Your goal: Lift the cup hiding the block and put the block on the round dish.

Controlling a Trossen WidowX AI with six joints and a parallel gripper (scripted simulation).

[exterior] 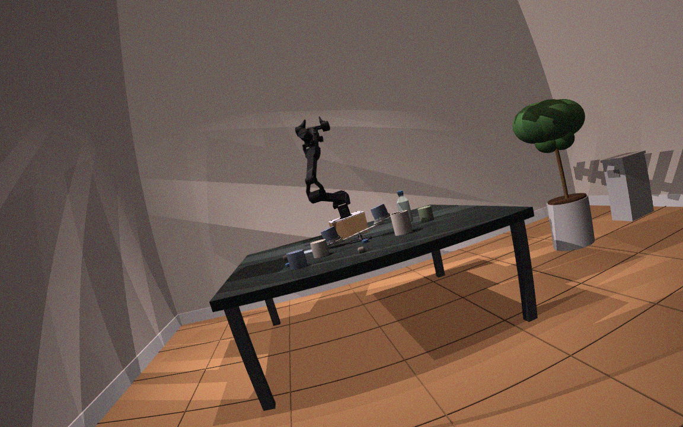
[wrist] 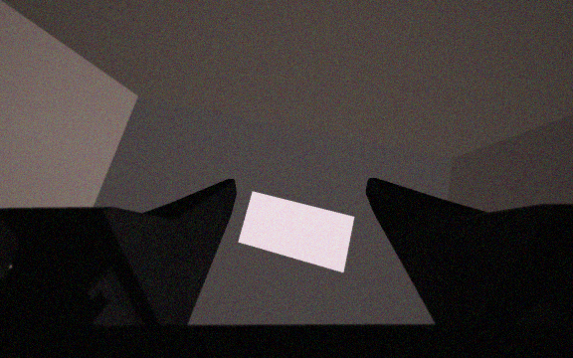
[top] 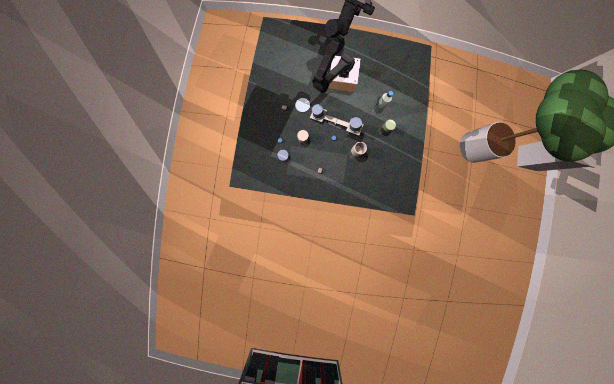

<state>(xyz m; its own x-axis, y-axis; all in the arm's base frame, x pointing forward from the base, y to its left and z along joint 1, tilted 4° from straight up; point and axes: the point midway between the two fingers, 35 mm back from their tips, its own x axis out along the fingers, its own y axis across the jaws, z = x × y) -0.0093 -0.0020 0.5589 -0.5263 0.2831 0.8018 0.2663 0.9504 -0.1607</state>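
Now: gripper tip 650 mm above the grey block, 300 mm short of it and 90 mm to the left of it. From my gripper tip the other things lie so: round grey dish (690 mm below, 250 mm ahead, 210 mm to the right); then bottle (580 mm below, 340 mm to the left, 160 mm ahead); then balance beam (650 mm below, 340 mm ahead, 30 mm to the left).
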